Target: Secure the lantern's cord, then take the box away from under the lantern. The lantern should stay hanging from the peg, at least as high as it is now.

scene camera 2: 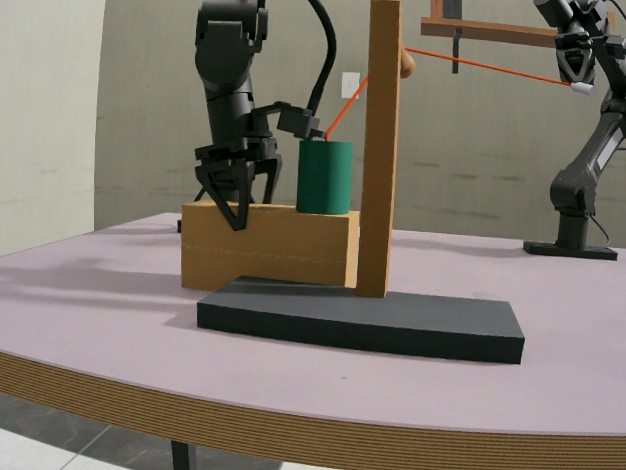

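Where they show: left gripper, fingertip midpoint: (578, 87); right gripper, fingertip midpoint: (251, 226); left arm's base, origin of the base link: (570, 251).
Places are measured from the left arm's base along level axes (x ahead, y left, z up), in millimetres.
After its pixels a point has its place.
The green lantern (324, 177) {x 471, y -450, z 135 mm} stands upright on the right end of the tan box (267, 252) {x 471, y -509, z 48 mm}. The orange cord (485, 64) {x 257, y -247, z 309 mm} rises from the lantern's top, passes behind the wooden post (379, 151) {x 514, y -391, z 166 mm} and over the round peg (406, 64) {x 329, y -367, z 288 mm}, and runs nearly straight to a white end piece (583, 89) {x 180, y -62, z 303 mm} at the right. My left gripper (577, 82) {x 154, y -62, z 310 mm} is shut on that white end piece, high at the right of the picture. My right gripper (254, 216) {x 437, y -539, z 71 mm} is shut on the box left of the lantern, one finger on its front face and the other behind it, partly hidden.
The post stands on a dark grey base (429, 313) {x 558, y -331, z 19 mm}, in front of the box. The left arm's mount (571, 249) {x 34, y -10, z 10 mm} is at the back right of the table (278, 389) {x 701, y -443, z -6 mm}. A brown wooden bar (485, 31) shows at the upper right, behind the cord.
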